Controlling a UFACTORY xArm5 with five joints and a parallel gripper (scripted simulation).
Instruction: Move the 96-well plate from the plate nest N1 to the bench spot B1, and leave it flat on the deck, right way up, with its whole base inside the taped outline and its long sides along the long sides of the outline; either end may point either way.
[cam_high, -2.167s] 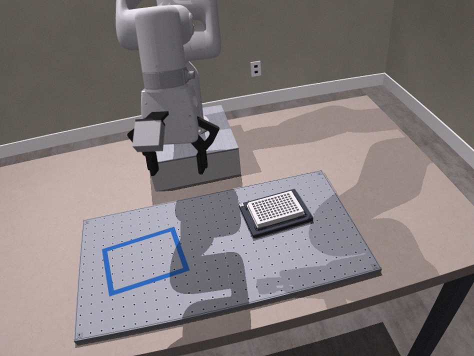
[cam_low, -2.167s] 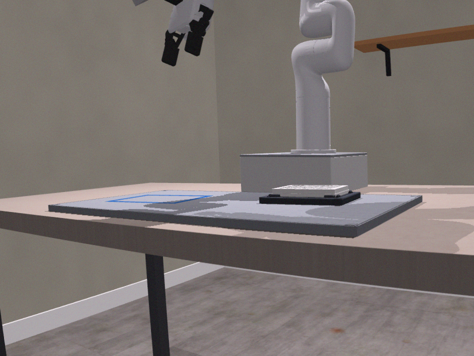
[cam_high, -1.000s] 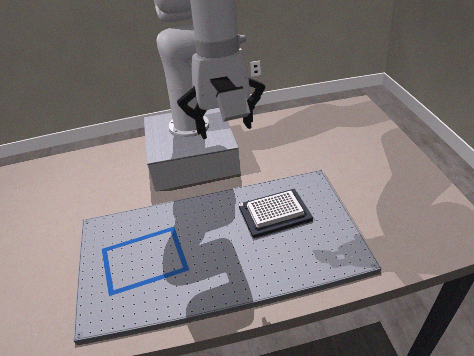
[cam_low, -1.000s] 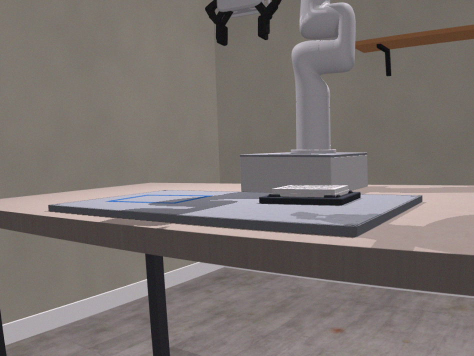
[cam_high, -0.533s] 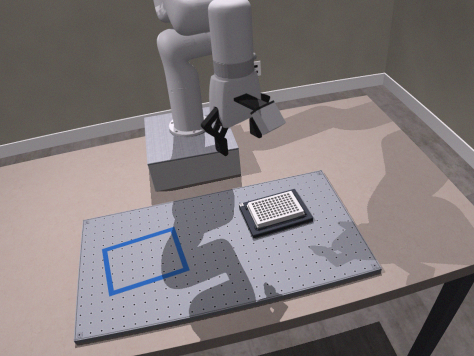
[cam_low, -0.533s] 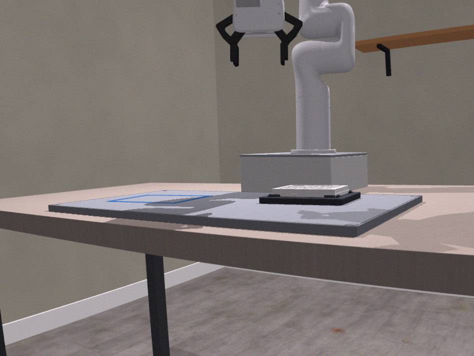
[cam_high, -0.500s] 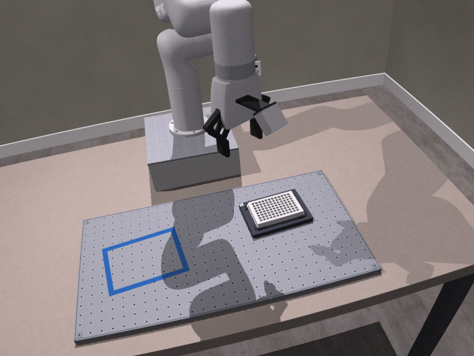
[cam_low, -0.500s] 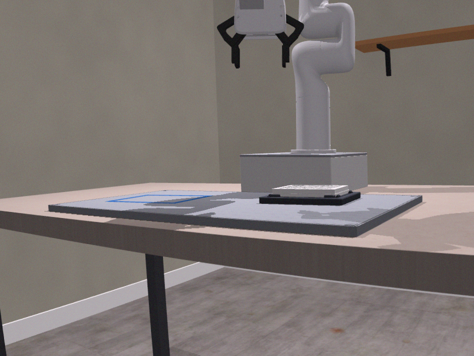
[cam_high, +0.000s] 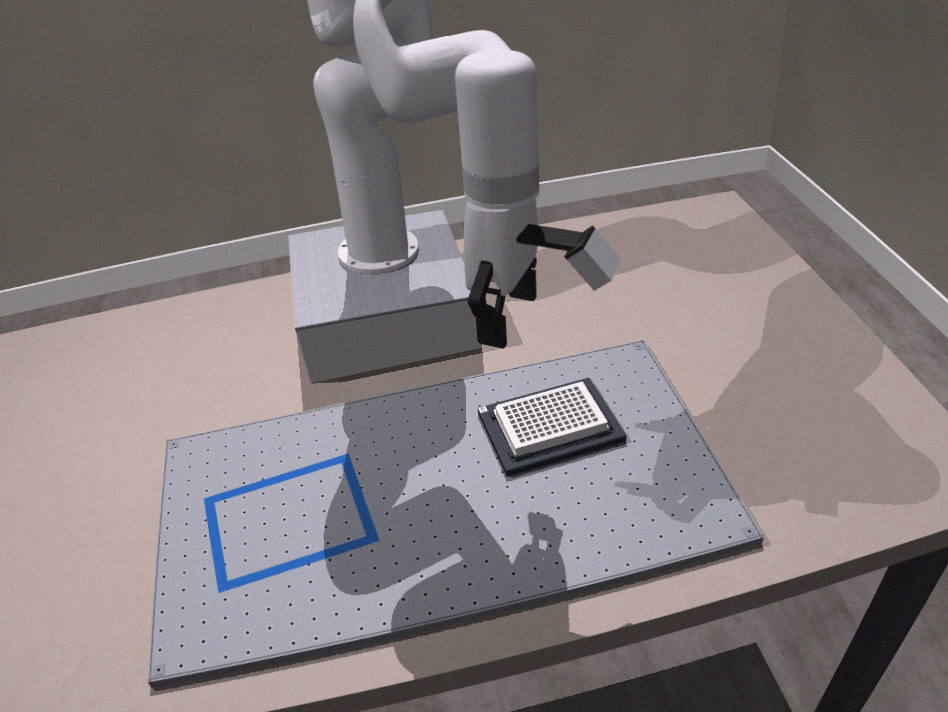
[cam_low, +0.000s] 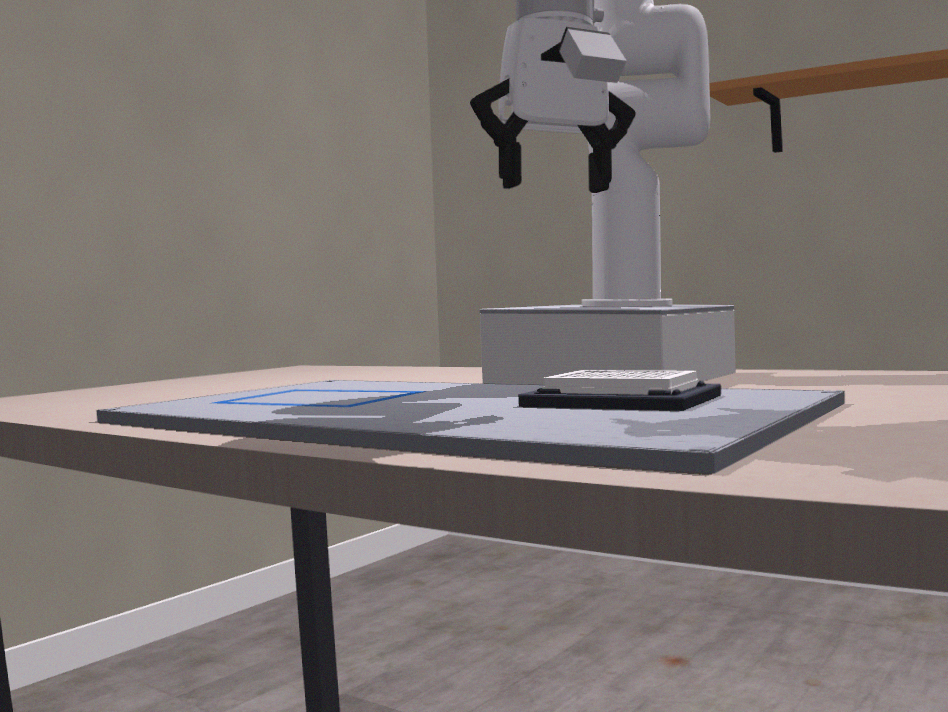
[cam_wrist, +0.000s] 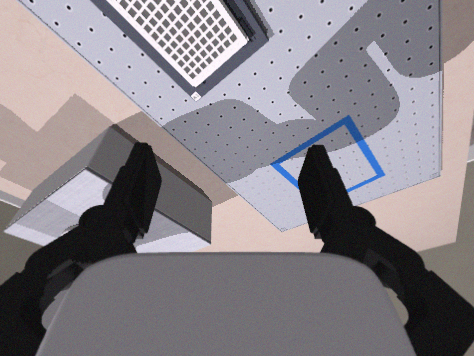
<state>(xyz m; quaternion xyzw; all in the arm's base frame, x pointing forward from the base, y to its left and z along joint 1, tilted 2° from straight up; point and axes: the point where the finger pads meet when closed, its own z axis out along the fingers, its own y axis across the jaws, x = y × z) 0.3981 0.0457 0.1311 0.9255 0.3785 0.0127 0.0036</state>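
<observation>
The white 96-well plate lies 10 mm behind my hand, 50 mm to the left of it and 200 mm below it. Also, from my hand: black plate nest N1: 10 mm behind, 50 mm to the left, 210 mm below.
</observation>
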